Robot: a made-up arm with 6 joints.
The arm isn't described. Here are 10 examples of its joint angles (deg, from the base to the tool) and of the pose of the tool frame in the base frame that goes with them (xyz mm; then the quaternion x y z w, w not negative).
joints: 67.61 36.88 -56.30 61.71 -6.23 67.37
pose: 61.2 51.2 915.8 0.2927 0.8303 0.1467 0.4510
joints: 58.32 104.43 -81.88 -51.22 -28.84 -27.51
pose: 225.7 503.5 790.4 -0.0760 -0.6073 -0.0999 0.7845
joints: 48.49 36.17 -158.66 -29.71 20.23 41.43
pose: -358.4 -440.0 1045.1 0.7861 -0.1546 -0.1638 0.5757
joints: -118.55 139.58 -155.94 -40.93 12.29 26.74
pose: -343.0 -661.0 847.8 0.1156 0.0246 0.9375 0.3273
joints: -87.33 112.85 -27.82 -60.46 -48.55 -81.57
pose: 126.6 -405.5 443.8 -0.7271 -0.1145 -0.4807 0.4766
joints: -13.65 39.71 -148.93 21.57 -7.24 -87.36
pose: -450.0 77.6 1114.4 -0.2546 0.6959 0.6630 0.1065
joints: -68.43 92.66 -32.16 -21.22 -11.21 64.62
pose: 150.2 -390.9 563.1 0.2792 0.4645 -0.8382 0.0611
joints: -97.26 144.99 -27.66 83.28 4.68 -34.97
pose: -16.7 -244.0 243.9 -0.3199 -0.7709 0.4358 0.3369
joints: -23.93 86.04 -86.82 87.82 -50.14 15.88
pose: 316.3 -277.8 883.1 0.8031 0.1087 -0.5657 0.1521
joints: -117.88 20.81 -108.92 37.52 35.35 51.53
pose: 169.8 247.7 1049.8 0.3905 -0.3605 -0.7929 0.2981
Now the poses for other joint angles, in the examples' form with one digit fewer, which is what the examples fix.
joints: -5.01 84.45 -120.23 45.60 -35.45 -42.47
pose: 268 -105 1158 0.417 -0.297 -0.743 0.430
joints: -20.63 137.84 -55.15 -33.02 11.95 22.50
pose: 443 -190 276 -0.496 0.537 -0.553 0.401
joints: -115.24 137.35 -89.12 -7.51 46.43 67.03
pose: -279 -554 380 -0.478 -0.520 0.504 0.497
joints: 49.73 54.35 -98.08 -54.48 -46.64 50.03
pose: -106 21 1163 0.472 -0.358 -0.015 0.805
